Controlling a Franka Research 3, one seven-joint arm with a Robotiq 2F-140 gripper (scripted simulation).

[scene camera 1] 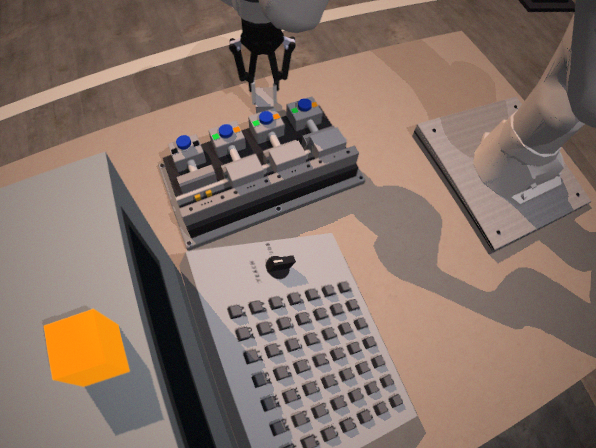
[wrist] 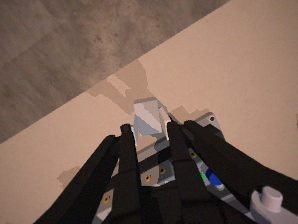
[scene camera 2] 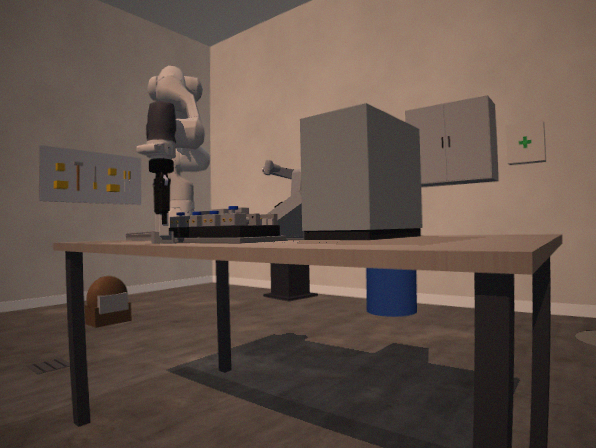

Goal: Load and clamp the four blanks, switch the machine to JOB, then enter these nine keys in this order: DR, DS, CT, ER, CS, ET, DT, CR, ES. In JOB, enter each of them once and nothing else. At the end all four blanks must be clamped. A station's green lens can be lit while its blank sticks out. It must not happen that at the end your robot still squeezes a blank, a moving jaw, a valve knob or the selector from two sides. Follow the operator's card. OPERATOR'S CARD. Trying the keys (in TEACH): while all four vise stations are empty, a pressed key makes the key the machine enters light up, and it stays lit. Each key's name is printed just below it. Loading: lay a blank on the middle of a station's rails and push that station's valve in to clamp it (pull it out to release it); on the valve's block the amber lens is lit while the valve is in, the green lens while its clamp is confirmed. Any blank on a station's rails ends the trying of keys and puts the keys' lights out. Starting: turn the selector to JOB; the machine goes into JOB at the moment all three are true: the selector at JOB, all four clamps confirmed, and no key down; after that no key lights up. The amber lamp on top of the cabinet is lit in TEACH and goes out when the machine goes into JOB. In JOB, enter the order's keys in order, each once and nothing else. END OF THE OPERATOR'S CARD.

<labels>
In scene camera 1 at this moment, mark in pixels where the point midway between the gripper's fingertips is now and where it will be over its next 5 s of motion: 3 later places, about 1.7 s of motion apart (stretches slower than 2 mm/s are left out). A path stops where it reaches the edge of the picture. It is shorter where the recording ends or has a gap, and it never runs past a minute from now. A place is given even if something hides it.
The gripper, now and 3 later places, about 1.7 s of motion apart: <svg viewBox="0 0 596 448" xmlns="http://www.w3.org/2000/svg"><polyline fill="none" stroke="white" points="264,100 258,47 192,157 190,154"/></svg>
</labels>
